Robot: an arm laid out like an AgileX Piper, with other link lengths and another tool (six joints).
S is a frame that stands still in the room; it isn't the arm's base.
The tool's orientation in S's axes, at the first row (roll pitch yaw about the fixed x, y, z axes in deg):
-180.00, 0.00, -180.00
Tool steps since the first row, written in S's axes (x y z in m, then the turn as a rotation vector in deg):
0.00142, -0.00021, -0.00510, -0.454, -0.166, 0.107
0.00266, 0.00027, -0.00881, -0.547, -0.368, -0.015
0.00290, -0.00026, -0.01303, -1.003, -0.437, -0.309
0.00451, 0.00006, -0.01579, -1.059, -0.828, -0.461
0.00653, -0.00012, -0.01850, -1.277, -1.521, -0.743
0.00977, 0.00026, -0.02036, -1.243, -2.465, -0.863
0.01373, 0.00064, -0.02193, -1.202, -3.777, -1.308
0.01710, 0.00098, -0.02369, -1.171, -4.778, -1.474
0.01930, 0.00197, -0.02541, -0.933, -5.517, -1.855
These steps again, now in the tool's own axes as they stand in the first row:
-0.00142, -0.00021, 0.00510, 0.454, -0.166, -0.107
-0.00266, 0.00027, 0.00881, 0.547, -0.368, 0.015
-0.00290, -0.00026, 0.01303, 1.003, -0.437, 0.309
-0.00451, 0.00006, 0.01579, 1.059, -0.828, 0.461
-0.00653, -0.00012, 0.01850, 1.277, -1.521, 0.743
-0.00977, 0.00026, 0.02036, 1.243, -2.465, 0.863
-0.01373, 0.00064, 0.02193, 1.202, -3.777, 1.308
-0.01710, 0.00098, 0.02369, 1.171, -4.778, 1.474
-0.01930, 0.00197, 0.02541, 0.933, -5.517, 1.855

